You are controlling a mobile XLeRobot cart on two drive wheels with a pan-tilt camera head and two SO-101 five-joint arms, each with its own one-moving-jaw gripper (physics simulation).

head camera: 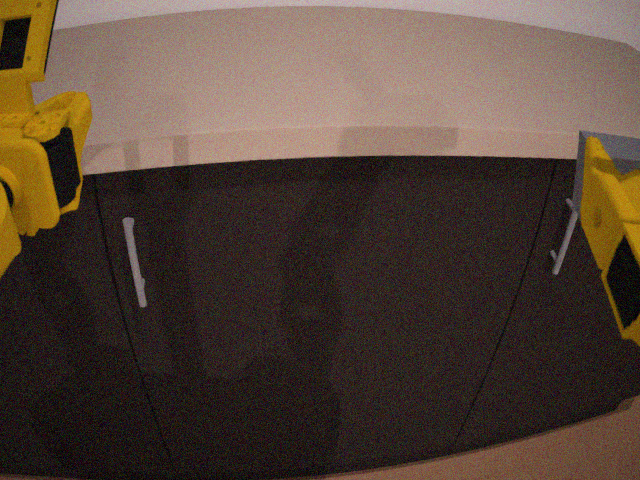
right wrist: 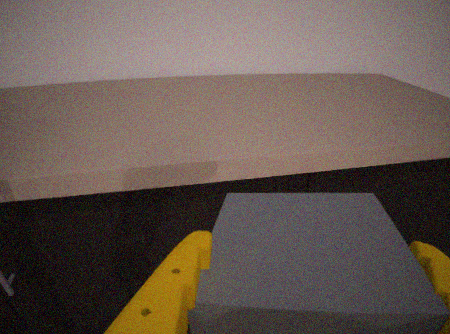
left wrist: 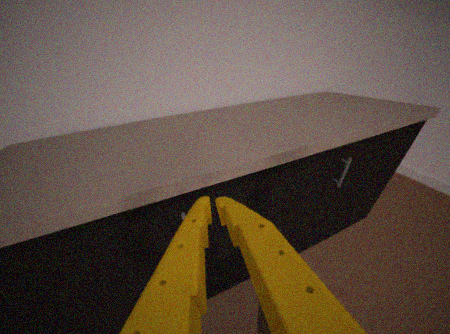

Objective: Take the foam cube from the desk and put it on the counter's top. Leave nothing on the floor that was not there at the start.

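The grey foam cube (right wrist: 310, 250) (head camera: 615, 147) is between the jaws of my right gripper (right wrist: 312, 245), which is shut on it. In the head camera the cube shows at the right edge, partly hidden by the yellow jaw. The counter's light top (head camera: 310, 67) (left wrist: 200, 145) (right wrist: 225, 115) lies beyond both grippers, with its dark front below. The cube is drawn below the counter's front edge in the right wrist view. My left gripper (left wrist: 213, 199) is shut and empty, its tips drawn over the counter's dark front.
The dark cabinet front (head camera: 413, 284) carries a handle (head camera: 135, 263) at the left and another handle (head camera: 564, 242) near the right arm. Brown floor (head camera: 542, 449) (left wrist: 390, 250) shows along the cabinet's foot. A pale wall (left wrist: 200, 55) stands behind the counter.
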